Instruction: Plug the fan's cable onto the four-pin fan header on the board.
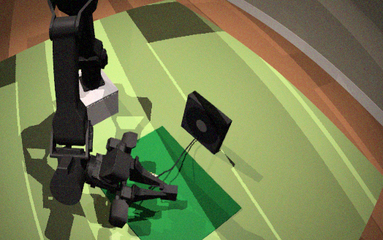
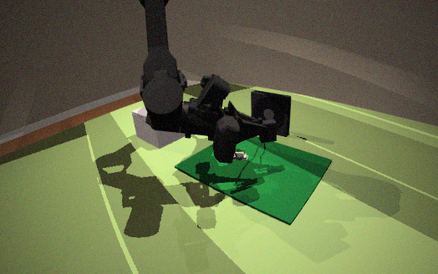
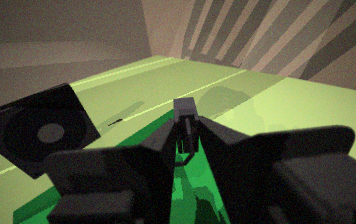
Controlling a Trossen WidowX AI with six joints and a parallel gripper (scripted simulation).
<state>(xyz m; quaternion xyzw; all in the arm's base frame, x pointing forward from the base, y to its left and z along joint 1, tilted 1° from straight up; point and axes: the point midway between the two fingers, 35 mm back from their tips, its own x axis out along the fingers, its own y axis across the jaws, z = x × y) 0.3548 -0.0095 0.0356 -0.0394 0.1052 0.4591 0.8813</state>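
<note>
The board lies 4 cm behind my gripper tip, 3 cm to the left of it and 13 cm below it. The rest, counted from my gripper tip: dark fan plug 1 cm below; then black square fan 13 cm behind, 19 cm to the left, 6 cm below.
</note>
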